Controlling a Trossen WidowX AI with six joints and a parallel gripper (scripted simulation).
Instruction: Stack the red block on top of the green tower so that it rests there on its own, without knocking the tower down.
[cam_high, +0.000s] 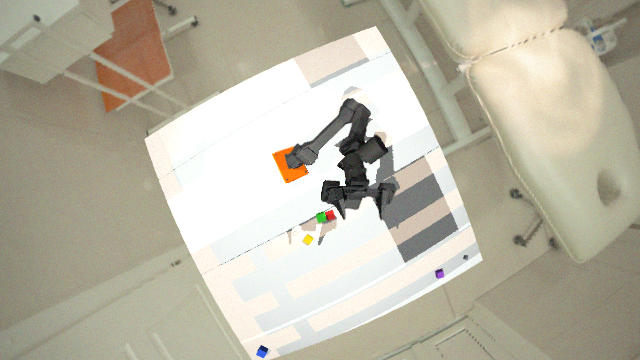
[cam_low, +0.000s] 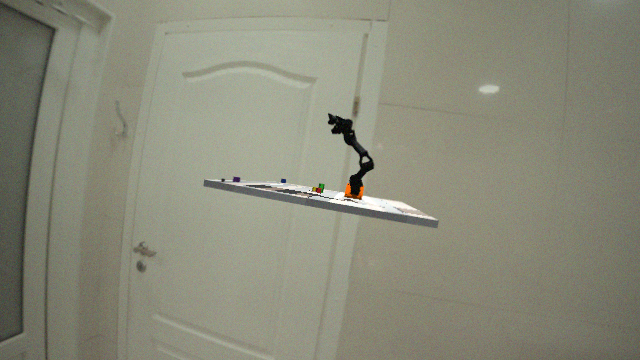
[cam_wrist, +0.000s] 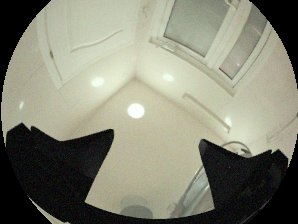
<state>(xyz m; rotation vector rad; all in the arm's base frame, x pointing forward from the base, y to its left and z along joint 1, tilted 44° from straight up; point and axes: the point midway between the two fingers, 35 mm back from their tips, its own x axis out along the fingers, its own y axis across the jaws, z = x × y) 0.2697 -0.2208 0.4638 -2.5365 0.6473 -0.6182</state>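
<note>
My gripper tip is 57 cm above the red block, 7 cm to the left of it and 4 cm short of it. The rest, counted from my gripper tip: purple block (58 cm below, 49 cm ahead, 34 cm to the left); then yellow block (58 cm below, 20 cm to the right, 11 cm ahead); then blue block (61 cm to the right, 61 cm ahead, 57 cm below).
</note>
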